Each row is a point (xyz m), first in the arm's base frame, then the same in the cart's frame.
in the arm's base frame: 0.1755 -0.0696 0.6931
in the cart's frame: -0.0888 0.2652 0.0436
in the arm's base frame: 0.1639 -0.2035 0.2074
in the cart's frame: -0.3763 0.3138 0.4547
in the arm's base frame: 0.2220 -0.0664 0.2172
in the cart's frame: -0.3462 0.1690 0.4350
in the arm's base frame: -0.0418 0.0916 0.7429
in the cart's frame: -0.2508 0.1911 -0.1661
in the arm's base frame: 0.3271 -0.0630 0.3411
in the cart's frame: -0.1891 0.1532 0.3962
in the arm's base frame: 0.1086 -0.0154 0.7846
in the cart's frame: -0.0925 0.2507 -0.0811
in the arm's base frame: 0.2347 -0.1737 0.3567
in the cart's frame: -0.2342 0.2883 0.3689
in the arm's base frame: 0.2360 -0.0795 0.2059
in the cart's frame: -0.3403 0.1750 0.4556
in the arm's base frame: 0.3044 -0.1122 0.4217
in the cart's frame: -0.1496 0.2196 0.3374
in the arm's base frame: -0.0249 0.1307 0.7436
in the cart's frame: -0.2432 0.1494 -0.1699
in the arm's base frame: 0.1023 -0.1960 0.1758
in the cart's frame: -0.4446 0.3210 0.4427
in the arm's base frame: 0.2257 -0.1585 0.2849
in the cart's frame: -0.2877 0.2651 0.4145
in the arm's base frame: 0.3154 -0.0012 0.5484
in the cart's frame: -0.0800 0.1333 0.2101
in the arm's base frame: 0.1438 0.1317 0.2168
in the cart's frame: -0.4370 0.0084 0.3286
